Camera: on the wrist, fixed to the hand. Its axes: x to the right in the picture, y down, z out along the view.
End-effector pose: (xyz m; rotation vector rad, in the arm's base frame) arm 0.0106 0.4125 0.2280 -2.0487 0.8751 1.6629
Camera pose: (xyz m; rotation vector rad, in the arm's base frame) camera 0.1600 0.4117 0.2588 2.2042 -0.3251 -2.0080
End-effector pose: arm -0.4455 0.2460 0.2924 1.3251 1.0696 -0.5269
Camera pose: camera -0.5678 0.3334 0.2666 0.7423 1.0790 -0.1358
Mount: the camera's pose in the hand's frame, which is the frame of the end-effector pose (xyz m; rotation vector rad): -0.0122 -0.0949 -0.1188 -0.6652 -0.0231 0.0271
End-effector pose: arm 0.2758 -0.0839 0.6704 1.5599 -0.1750 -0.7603
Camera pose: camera 0.3017 0.0364 0.5803 0.9156 0.0423 -0.7194
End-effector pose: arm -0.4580 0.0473 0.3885 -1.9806 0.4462 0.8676
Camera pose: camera -0.3615 -0.0035 0.4952 -2.5628 0.1757 1.1581
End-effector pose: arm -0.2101 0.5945 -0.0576 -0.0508 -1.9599 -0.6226
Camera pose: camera -0.1343 0.4624 -0.0665 -0.4946 -1.6924 -1.2331
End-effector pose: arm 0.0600 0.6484 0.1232 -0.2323 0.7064 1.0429
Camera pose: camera 0.0868 0.5333 0.0268 -0.7833 0.3204 1.2806
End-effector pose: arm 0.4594 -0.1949 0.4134 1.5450 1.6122 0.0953
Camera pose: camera 0.3111 -0.1677 0.4363 1.0410 1.3480 0.5665
